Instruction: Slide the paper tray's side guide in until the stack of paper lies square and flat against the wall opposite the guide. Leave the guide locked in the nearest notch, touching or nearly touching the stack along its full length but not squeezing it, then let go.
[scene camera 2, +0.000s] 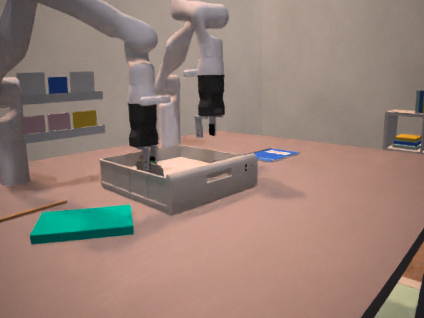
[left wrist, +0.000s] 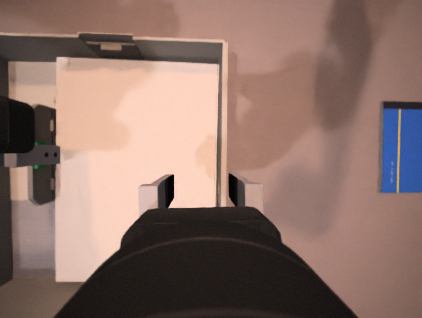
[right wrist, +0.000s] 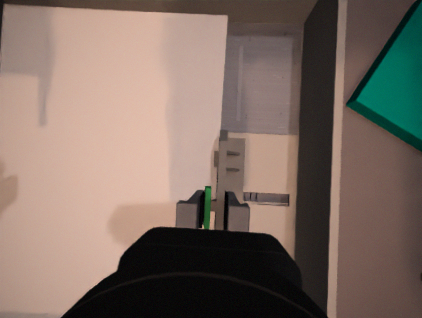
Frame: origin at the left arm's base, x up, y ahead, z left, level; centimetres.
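Where they show: left gripper, fingertip midpoint: (scene camera 2: 206, 136) (left wrist: 201, 185); right gripper, fingertip midpoint: (scene camera 2: 150, 169) (left wrist: 47, 154) (right wrist: 214, 203); right arm's base, link origin: (scene camera 2: 15, 181).
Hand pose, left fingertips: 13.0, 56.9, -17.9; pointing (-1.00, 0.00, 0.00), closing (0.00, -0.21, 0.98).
Things, the pixels of their top centre, and the offset from my left fingertips, as dx, dy, dz. "pt": a spot on its surface instead.
- grey paper tray, top centre: (right wrist: 120, 161) (left wrist: 85, 184) (scene camera 2: 175, 154) -3.6, +2.9, -12.1
- white paper stack, top centre: (right wrist: 102, 169) (left wrist: 137, 172) (scene camera 2: 184, 169) -8.6, +1.3, -8.4
- grey side guide, surface spot: (right wrist: 233, 150) pt -10.8, +6.0, -19.8
- slot, surface spot: (right wrist: 272, 199) pt -12.4, +2.0, -25.1
- green block, top centre: (scene camera 2: 84, 218) -11.2, +16.6, -42.0
- thin brown stick, top centre: (scene camera 2: 33, 209) -12.3, +0.5, -50.4
- blue booklet, top centre: (scene camera 2: 270, 154) -12.2, -11.8, +38.3
The grey paper tray (scene camera 2: 145, 190) (left wrist: 225, 100) (right wrist: 320, 125) holds the white paper stack (scene camera 2: 182, 163) (left wrist: 165, 120) (right wrist: 100, 125). In the left wrist view the stack's right edge runs close along the tray's right wall, with a thin dark line between. The grey side guide (left wrist: 44, 187) (right wrist: 233, 150) stands upright at the stack's opposite edge, touching or nearly touching. My right gripper (scene camera 2: 148, 167) (right wrist: 214, 203) is shut on the guide's plate and its green tab (right wrist: 207, 207). Whether the guide sits in a notch is hidden. My left gripper (scene camera 2: 205, 132) (left wrist: 201, 185) is open above the tray's far wall.
A slot (right wrist: 272, 199) shows in the tray floor beside the guide. A green block (scene camera 2: 85, 222) (right wrist: 395, 80) and a thin brown stick (scene camera 2: 35, 210) lie on the table near the tray. A blue booklet (scene camera 2: 275, 155) (left wrist: 410, 150) lies beyond the stack's wall side.
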